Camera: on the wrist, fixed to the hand. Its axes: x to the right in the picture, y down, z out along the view.
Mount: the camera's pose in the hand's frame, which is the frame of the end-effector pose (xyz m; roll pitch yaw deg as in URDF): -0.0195 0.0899 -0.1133 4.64 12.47 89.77
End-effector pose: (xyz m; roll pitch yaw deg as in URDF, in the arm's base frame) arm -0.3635 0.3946 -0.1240 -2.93 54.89 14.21
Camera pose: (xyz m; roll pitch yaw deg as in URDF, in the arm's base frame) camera -0.4884 0.4496 -0.1758 60.54 8.97 116.78
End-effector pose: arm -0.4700 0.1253 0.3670 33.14 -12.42 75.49
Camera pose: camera -0.6051 0.1508 0.3182 -8.48 -20.22 169.90
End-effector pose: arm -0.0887 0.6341 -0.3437 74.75 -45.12 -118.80
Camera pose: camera 0.0539 0.6175 -0.3173 -60.38 -38.86 24.52
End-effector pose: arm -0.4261 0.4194 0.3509 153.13 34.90 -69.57
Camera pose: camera -0.4305 0.3483 0.4783 142.54 -31.18 -134.25
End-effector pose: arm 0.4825 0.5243 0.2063 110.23 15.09 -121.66
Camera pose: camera 0.5395 0.4735 0.3306 120.96 -72.87 -148.95
